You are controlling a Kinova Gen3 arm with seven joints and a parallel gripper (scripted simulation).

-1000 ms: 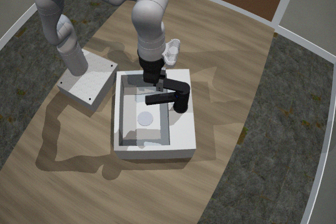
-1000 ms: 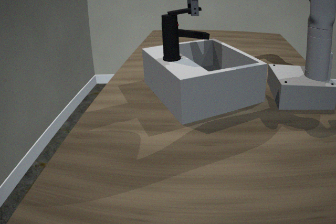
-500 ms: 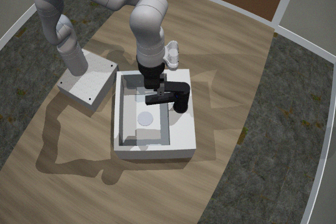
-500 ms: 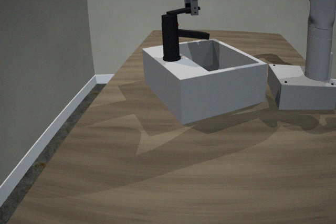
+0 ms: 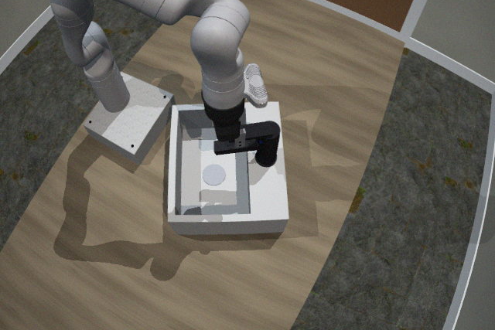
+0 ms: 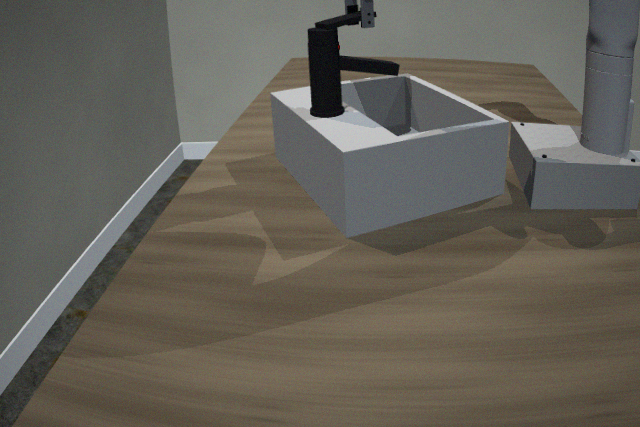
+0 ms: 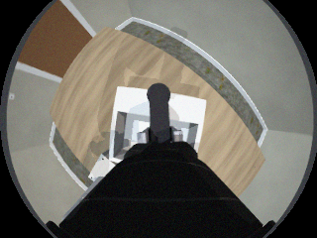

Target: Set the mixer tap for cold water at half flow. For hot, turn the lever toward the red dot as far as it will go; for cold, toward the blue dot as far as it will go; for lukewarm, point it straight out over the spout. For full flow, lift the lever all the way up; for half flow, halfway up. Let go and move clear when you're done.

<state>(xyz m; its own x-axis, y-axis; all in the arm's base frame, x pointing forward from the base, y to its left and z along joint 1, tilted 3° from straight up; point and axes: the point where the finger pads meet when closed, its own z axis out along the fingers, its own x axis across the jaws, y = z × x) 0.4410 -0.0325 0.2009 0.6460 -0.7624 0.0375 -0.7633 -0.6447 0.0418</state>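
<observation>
My hand is 50 mm above the black mixer tap, 40 mm short of it and 30 mm to the right of it. Round my hand: black lever (20 mm to the left, 20 mm ahead); white sink (240 mm below, 50 mm behind, 10 mm to the right).
</observation>
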